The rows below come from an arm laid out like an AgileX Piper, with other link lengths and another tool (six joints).
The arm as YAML. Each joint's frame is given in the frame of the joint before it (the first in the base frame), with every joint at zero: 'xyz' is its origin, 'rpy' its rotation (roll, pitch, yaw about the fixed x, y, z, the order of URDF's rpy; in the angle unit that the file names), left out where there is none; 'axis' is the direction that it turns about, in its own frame. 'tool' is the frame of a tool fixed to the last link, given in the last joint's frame.
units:
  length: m
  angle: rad
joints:
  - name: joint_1
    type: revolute
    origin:
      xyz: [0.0, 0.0, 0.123]
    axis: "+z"
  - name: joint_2
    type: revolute
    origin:
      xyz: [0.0, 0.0, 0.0]
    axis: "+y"
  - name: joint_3
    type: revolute
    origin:
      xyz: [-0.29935, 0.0, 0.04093]
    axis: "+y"
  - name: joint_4
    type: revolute
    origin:
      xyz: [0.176, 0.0, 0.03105]
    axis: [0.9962, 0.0, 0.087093]
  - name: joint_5
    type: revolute
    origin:
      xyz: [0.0, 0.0, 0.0]
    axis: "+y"
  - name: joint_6
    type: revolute
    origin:
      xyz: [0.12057, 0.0, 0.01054]
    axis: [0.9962, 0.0, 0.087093]
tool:
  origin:
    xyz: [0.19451, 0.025, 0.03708]
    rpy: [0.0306, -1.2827, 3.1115]
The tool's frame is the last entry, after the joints.
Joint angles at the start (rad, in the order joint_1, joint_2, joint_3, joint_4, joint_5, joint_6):
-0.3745, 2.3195, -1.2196, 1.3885, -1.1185, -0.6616
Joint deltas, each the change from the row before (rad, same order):
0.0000, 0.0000, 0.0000, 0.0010, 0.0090, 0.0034
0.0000, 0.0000, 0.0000, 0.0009, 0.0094, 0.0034
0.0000, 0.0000, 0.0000, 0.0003, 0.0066, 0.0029
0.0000, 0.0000, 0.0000, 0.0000, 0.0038, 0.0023
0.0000, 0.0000, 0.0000, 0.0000, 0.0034, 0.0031
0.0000, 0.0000, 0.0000, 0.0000, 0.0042, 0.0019
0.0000, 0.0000, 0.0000, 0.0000, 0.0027, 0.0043
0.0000, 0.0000, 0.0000, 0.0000, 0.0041, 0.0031
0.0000, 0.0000, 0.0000, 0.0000, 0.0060, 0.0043
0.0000, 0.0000, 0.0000, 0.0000, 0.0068, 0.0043
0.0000, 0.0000, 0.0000, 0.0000, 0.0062, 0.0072
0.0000, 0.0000, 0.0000, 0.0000, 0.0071, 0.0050
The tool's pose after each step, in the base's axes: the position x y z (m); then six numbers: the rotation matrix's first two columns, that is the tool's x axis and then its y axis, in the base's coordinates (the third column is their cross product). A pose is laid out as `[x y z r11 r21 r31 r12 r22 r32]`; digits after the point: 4 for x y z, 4 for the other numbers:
[0.3521 -0.4334 0.0959 0.0914 -0.0920 0.9916 -0.9949 -0.0522 0.0869]
[0.3535 -0.4327 0.0934 0.0870 -0.1001 0.9912 -0.9951 -0.0560 0.0817]
[0.3545 -0.4321 0.0918 0.0836 -0.1056 0.9909 -0.9952 -0.0588 0.0777]
[0.3551 -0.4318 0.0909 0.0810 -0.1088 0.9908 -0.9954 -0.0603 0.0748]
[0.3556 -0.4316 0.0901 0.0777 -0.1116 0.9907 -0.9956 -0.0613 0.0712]
[0.3563 -0.4312 0.0891 0.0755 -0.1151 0.9905 -0.9956 -0.0632 0.0686]
[0.3567 -0.4310 0.0885 0.0711 -0.1175 0.9905 -0.9959 -0.0634 0.0640]
[0.3573 -0.4306 0.0876 0.0678 -0.1210 0.9903 -0.9961 -0.0647 0.0603]
[0.3583 -0.4301 0.0862 0.0632 -0.1261 0.9900 -0.9962 -0.0668 0.0551]
[0.3593 -0.4295 0.0846 0.0585 -0.1318 0.9896 -0.9964 -0.0692 0.0497]
[0.3603 -0.4290 0.0832 0.0511 -0.1373 0.9892 -0.9967 -0.0703 0.0417]
[0.3614 -0.4284 0.0815 0.0457 -0.1434 0.9886 -0.9967 -0.0725 0.0356]

